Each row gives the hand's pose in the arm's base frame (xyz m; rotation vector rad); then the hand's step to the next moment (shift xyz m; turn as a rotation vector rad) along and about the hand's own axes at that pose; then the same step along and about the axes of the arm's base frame.
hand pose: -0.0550 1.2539 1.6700 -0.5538 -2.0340 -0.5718
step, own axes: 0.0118 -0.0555 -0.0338 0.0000 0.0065 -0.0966
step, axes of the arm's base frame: -0.0159 -0.0620 0.0162 0.0673 -0.0520 0.0463
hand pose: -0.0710 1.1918 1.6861 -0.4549 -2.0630 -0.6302
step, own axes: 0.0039 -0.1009 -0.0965 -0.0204 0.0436 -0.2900
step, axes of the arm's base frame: 0.0074 -0.1378 0.0217 0.2256 -0.1383 0.1280
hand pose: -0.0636 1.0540 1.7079 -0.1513 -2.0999 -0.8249
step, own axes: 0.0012 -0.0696 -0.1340 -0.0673 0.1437 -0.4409
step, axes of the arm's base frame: 0.0632 -0.1354 0.0220 0.3955 -0.1438 0.2061
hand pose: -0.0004 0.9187 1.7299 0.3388 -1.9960 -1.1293
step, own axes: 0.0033 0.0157 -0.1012 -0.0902 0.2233 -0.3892
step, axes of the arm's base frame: 0.0762 -0.0535 0.0429 0.3830 -0.0549 0.2445
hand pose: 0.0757 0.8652 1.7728 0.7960 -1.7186 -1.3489
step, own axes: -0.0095 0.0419 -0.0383 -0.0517 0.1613 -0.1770
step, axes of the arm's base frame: 0.0379 -0.0002 0.0433 0.1792 -0.0018 0.1671
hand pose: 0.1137 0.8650 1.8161 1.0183 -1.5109 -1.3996
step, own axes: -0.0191 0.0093 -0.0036 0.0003 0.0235 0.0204
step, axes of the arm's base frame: 0.0096 0.0173 0.0086 -0.0200 0.0079 0.0225
